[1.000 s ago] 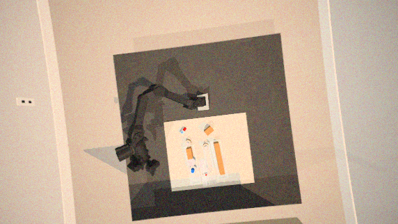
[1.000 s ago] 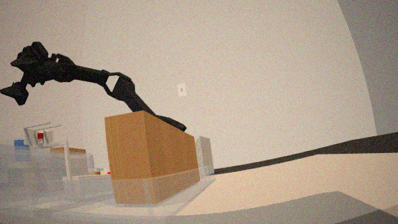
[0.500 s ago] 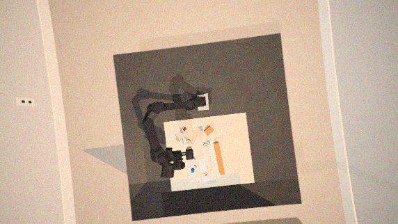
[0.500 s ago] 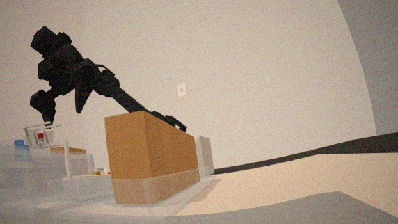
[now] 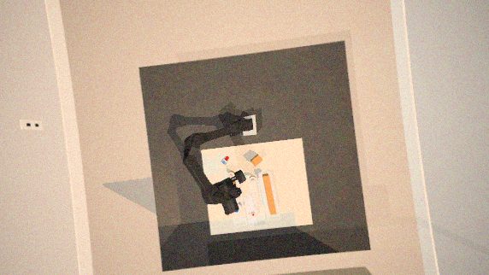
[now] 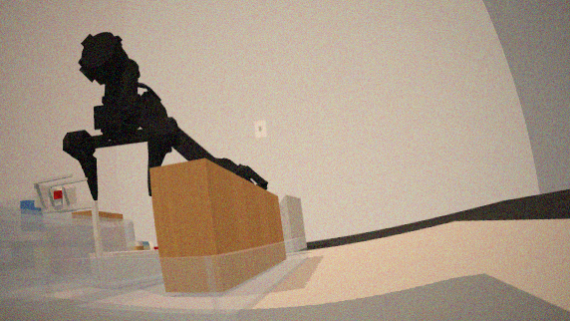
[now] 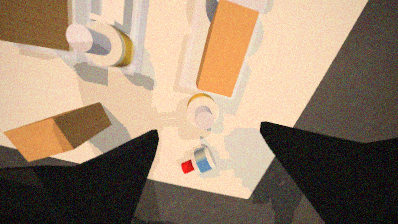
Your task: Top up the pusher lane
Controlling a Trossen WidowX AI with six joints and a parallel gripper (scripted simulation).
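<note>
The grey cylinder lies 130 mm ahead of my gripper tip, 70 mm below it and 10 mm to the left of it.
</note>
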